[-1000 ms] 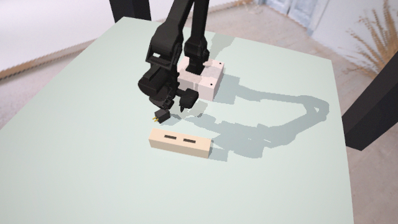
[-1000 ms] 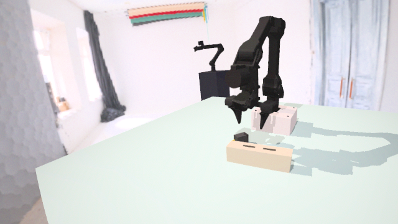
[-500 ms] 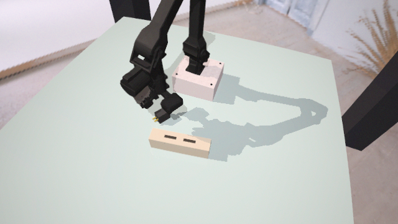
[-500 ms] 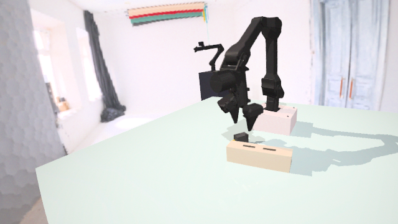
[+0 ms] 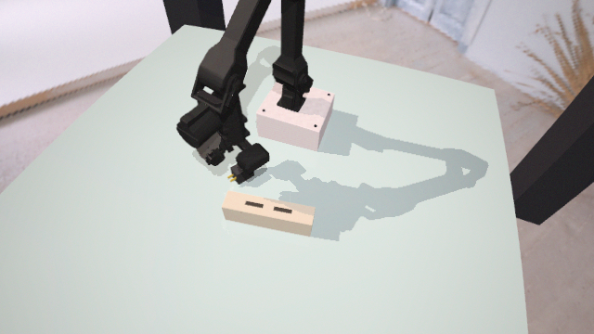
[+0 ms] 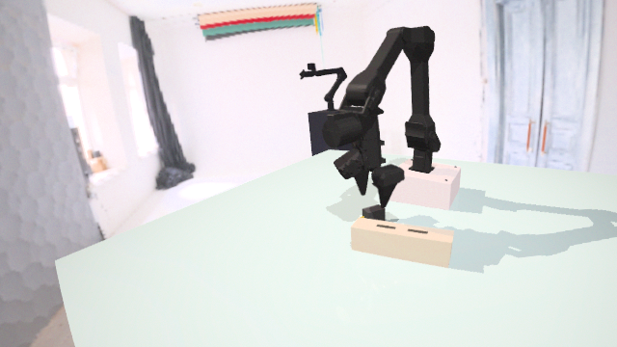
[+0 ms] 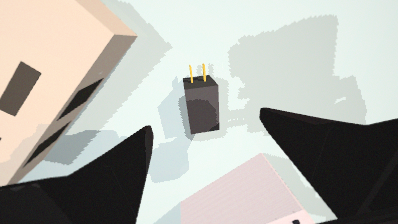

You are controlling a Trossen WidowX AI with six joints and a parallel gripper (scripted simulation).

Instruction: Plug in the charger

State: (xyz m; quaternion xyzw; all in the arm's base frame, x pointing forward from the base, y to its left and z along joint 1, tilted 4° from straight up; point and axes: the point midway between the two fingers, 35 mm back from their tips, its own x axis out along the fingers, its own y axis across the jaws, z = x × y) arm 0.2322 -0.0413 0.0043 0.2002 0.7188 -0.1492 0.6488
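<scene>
The dark charger is 4 cm below my gripper tip, 1 cm to the right of it and 1 cm ahead of it.
</scene>
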